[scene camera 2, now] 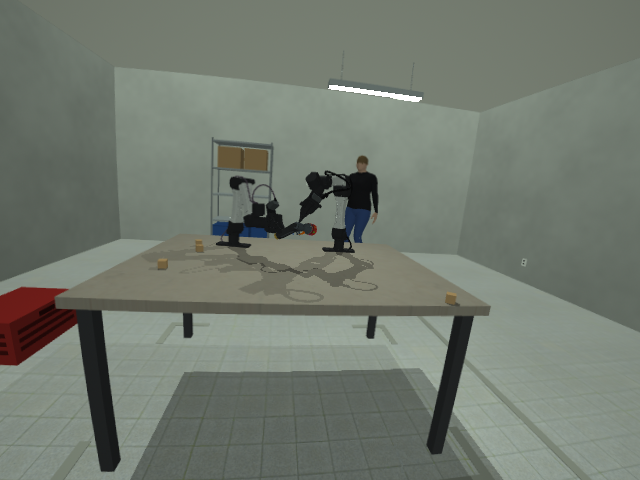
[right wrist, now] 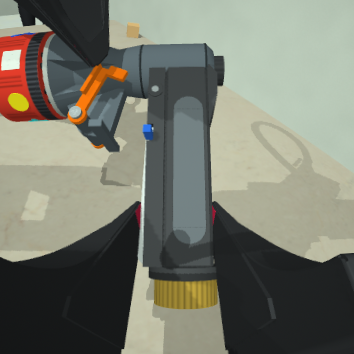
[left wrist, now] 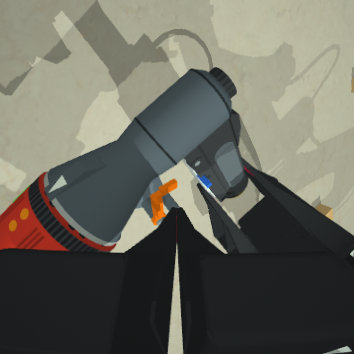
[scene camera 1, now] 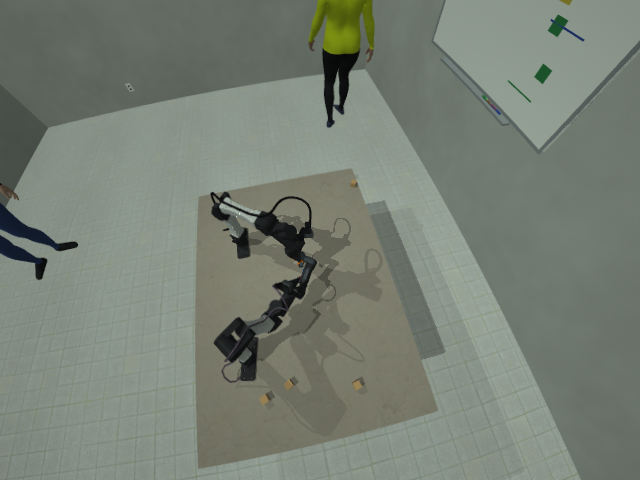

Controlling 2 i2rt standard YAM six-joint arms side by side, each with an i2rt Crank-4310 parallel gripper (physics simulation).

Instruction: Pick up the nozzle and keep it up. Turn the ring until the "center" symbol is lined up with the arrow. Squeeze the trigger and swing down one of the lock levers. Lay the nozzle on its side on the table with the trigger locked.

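Frame: origin at the left arm's base, x right, y ahead, z up, level; metres.
Seen in the pictures: left gripper, fingertip midpoint: (scene camera 2: 299,222) (right wrist: 101,59) (left wrist: 176,211) (scene camera 1: 300,261); right gripper, fingertip midpoint: (scene camera 2: 284,232) (right wrist: 175,205) (left wrist: 217,169) (scene camera 1: 304,277); left arm's base, origin of the base link: (scene camera 2: 338,250) (scene camera 1: 242,243); right arm's base, origin of the base link: (scene camera 2: 233,245) (scene camera 1: 249,358).
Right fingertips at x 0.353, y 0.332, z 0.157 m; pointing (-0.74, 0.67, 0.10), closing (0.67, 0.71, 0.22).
Note:
Offsets run from my right fingertips to a thing's top centre. "spot": to the spot under its first point. Level surfaces: height alone.
The dark grey nozzle {spot: dx -0.034, dy +0.028, dz +0.041 m} (scene camera 1: 308,267) (scene camera 2: 305,227) (left wrist: 170,117) (right wrist: 175,57) is held above the table by its handle. My right gripper (right wrist: 175,205) is shut on the handle. The red ring {dx -0.127, dy -0.022, dz +0.052 m} (scene camera 2: 313,228) (left wrist: 30,227) (right wrist: 15,75) shows two orange dots near the white arrow {dx -0.128, dy +0.011, dz +0.043 m} (left wrist: 57,184) in the left wrist view, and a white square and yellow dot in the right wrist view. The orange lock lever {dx -0.067, dy -0.010, dz +0.048 m} (left wrist: 157,202) (right wrist: 92,90) is beside the grey trigger (right wrist: 107,131). My left gripper (left wrist: 176,211) (right wrist: 101,60) is shut and empty, its tips close to the lever and nozzle body.
The brown table {dz -0.157 m} (scene camera 1: 227,423) (scene camera 2: 258,302) carries small wooden cubes, such as one cube {dx +0.519, dy +0.135, dz -0.123 m} (scene camera 1: 357,384) (scene camera 2: 162,264) well away from the arms and another cube {dx -0.631, dy +0.444, dz -0.123 m} (scene camera 1: 353,183) (scene camera 2: 450,298) near a corner. A small blue peg {dx -0.023, dy +0.001, dz +0.039 m} (left wrist: 205,181) (right wrist: 148,132) sits on the handle.

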